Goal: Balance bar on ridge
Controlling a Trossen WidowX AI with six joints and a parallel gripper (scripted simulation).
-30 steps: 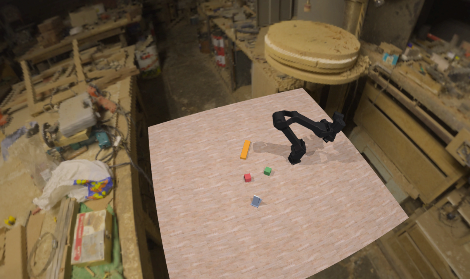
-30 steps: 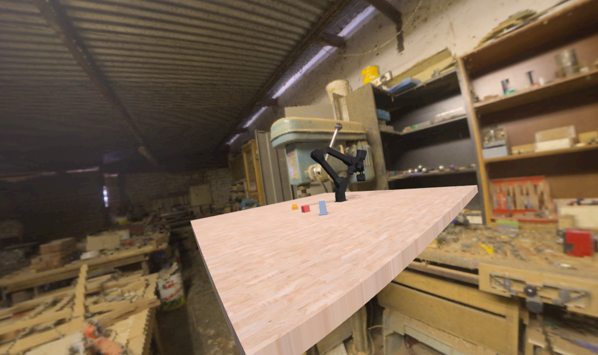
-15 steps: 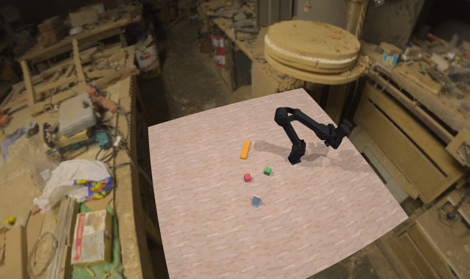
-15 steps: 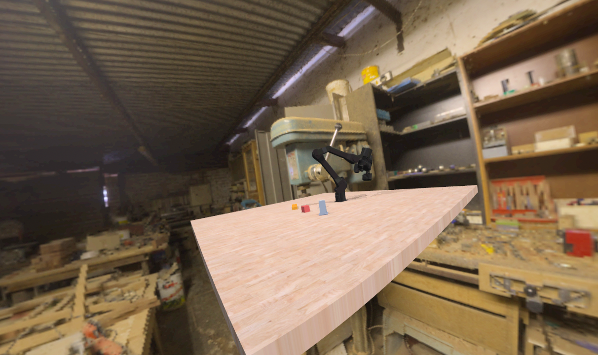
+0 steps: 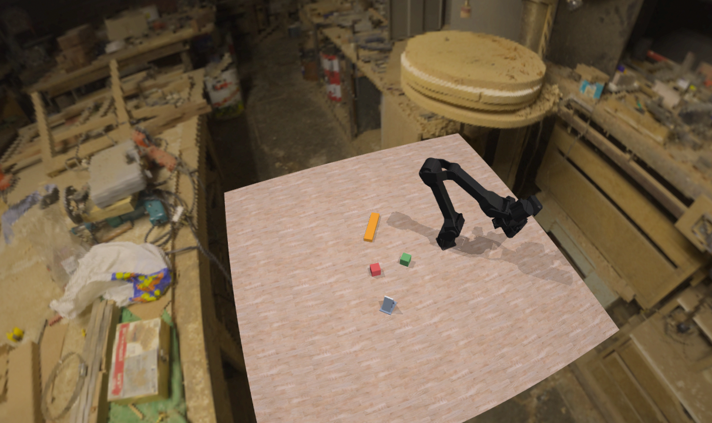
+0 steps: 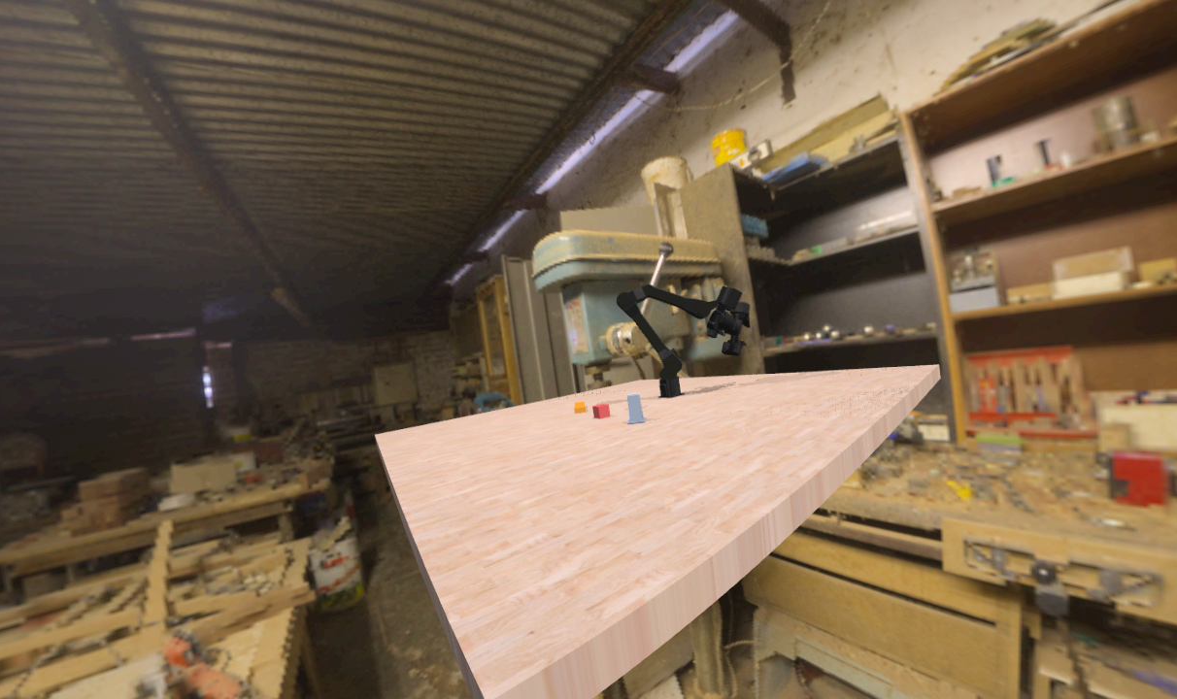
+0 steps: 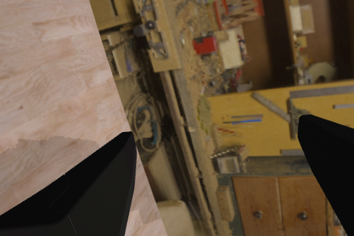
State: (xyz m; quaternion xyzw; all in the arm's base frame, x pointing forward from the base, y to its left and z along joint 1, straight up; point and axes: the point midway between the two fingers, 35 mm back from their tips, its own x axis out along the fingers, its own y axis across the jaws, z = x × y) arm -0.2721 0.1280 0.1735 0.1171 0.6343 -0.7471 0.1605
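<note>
Now: gripper tip 55 cm short of the orange bar, 30 cm to the left of it and 15 cm above it. From my gripper tip the other things lie so: green cube (49 cm ahead, 10 cm to the right, 14 cm below); then red cube (61 cm ahead, 10 cm to the right, 14 cm below).
</note>
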